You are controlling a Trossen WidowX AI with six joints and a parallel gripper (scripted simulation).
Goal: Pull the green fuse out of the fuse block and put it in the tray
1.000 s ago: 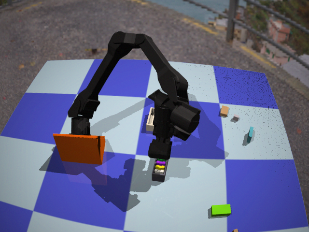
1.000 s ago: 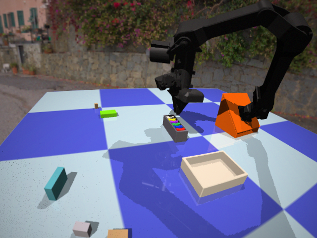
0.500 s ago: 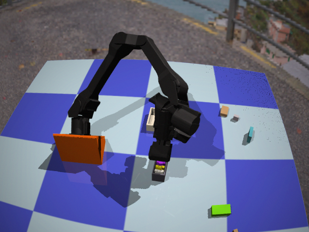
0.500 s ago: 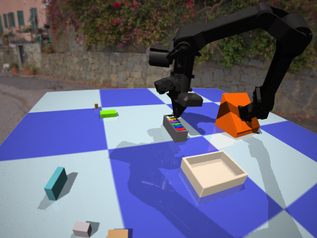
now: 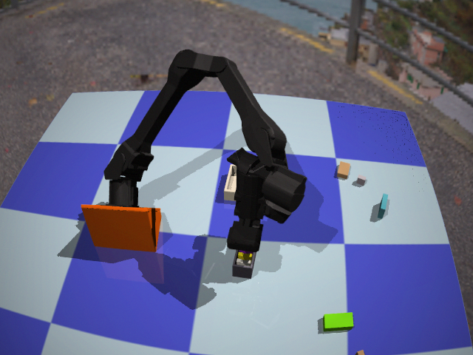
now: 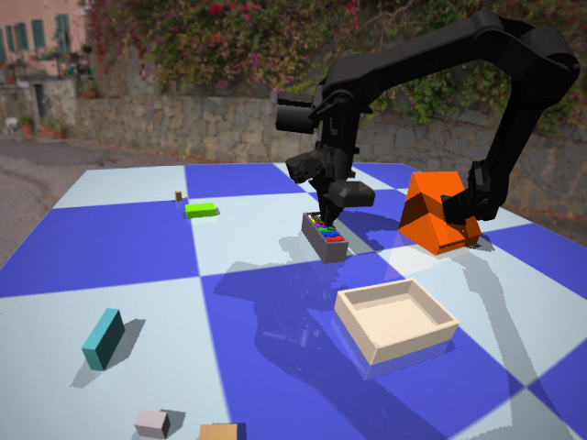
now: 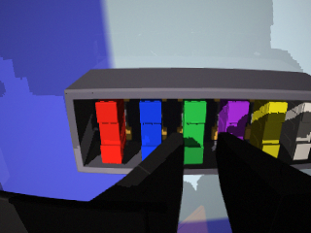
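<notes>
My gripper tip is now 2 cm above the green fuse. Round my gripper tip: tray 21 cm to the left, 5 cm below, 2 cm behind.
</notes>
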